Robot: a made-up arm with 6 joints.
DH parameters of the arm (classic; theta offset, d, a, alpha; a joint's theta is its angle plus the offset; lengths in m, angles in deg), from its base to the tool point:
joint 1: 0 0.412 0 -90
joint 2: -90 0 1.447 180
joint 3: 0 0 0 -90
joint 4: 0 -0.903 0 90
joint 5: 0 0.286 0 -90
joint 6: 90 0 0 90
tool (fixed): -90 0 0 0
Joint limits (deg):
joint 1: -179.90..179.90
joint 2: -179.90..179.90
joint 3: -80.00..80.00
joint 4: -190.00..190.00
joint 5: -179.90..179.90
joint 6: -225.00..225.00
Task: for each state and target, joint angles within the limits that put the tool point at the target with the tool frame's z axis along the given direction. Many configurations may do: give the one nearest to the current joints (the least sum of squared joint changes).
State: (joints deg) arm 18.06 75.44 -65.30 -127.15 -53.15 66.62
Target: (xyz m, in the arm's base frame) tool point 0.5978 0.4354 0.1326 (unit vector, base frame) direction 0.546 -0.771 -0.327
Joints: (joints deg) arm 16.02 79.11 -55.28 -152.44 -51.91 88.88
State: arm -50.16 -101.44 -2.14 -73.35 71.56 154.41
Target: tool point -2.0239 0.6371 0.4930 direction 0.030 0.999 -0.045
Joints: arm -21.85 -109.19 48.82 -55.53 24.04 137.83
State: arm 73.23 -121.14 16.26 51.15 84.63 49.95
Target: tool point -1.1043 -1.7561 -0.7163 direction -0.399 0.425 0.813
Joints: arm 53.37 -125.20 58.52 55.61 83.00 80.98
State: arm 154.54 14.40 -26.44 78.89 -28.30 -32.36
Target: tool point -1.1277 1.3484 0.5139 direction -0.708 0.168 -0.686
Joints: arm 131.48 54.20 -15.05 80.30 -61.33 -13.77
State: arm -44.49 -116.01 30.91 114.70 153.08 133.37
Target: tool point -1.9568 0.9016 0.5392 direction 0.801 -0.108 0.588
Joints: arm -23.64 -106.98 20.10 98.27 179.90 111.13
